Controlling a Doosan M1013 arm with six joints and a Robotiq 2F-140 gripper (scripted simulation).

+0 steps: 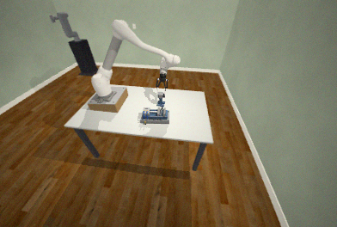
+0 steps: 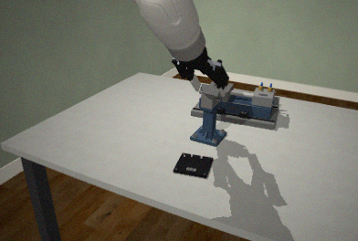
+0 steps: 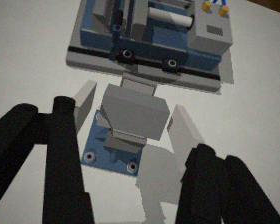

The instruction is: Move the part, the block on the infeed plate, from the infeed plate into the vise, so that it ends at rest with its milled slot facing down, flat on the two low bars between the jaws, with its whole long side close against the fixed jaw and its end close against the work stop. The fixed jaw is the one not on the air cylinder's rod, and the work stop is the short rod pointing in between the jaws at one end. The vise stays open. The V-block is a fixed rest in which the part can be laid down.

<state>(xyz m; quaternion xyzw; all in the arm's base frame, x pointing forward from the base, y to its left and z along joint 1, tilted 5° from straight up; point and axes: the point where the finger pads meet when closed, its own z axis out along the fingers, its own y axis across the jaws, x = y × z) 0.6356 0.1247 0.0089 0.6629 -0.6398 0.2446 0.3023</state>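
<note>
The part is 3 cm below my hand and 1 cm to the right of it. From my hand the other things lie so: work stop: 19 cm to the right, 9 cm below, 5 cm ahead; then blue foot: 18 cm below, 2 cm to the right; then blue v-block stand: 12 cm below, 2 cm to the right.
</note>
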